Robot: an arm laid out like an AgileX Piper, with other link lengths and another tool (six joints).
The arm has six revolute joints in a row. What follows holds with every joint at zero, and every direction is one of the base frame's.
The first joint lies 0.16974 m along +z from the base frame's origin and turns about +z.
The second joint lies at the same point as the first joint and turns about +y.
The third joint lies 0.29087 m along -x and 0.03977 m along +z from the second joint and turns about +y.
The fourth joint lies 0.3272 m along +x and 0.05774 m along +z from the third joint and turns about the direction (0.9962, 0, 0.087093).
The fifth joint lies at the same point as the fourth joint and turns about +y.
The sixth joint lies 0.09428 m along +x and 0.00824 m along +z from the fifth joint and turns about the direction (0.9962, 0, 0.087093).
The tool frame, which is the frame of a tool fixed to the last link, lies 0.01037 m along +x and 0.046 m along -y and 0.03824 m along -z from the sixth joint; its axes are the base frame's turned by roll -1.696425, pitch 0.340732 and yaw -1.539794 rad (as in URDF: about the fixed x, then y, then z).
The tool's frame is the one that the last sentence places.
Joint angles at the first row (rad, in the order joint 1, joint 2, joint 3, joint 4, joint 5, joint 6):
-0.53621, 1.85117, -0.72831, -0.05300, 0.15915, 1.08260
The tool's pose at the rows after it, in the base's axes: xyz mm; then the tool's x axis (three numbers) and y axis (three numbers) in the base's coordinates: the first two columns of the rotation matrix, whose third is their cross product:
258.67, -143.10, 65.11, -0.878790, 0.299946, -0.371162, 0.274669, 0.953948, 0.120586
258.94, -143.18, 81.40, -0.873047, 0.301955, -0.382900, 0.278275, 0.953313, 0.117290
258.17, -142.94, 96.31, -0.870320, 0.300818, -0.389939, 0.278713, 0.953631, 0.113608
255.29, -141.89, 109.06, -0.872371, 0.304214, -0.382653, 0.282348, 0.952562, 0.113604
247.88, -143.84, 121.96, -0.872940, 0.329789, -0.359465, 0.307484, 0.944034, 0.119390
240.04, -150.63, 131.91, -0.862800, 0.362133, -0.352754, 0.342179, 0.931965, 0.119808
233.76, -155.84, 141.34, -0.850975, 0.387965, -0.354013, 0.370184, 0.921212, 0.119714
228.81, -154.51, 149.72, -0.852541, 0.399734, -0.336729, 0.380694, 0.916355, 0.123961
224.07, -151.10, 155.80, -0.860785, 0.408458, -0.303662, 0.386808, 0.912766, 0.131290
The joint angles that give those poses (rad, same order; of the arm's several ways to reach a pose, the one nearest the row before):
-0.53620, 1.80705, -0.72677, -0.05266, 0.18828, 1.08815
-0.53621, 1.75353, -0.72599, -0.05264, 0.22816, 1.09243
-0.53622, 1.70497, -0.72600, -0.05263, 0.26864, 1.09231
-0.53746, 1.66359, -0.72568, -0.05265, 0.31743, 1.09234
-0.55666, 1.62268, -0.72567, -0.04946, 0.38382, 1.09232
-0.59119, 1.59021, -0.72567, -0.04945, 0.42340, 1.09256
-0.61930, 1.55875, -0.72567, -0.04778, 0.45357, 1.09262
-0.62594, 1.53111, -0.72488, -0.04594, 0.49921, 1.09257
-0.62593, 1.51321, -0.72488, -0.04472, 0.55256, 1.09258

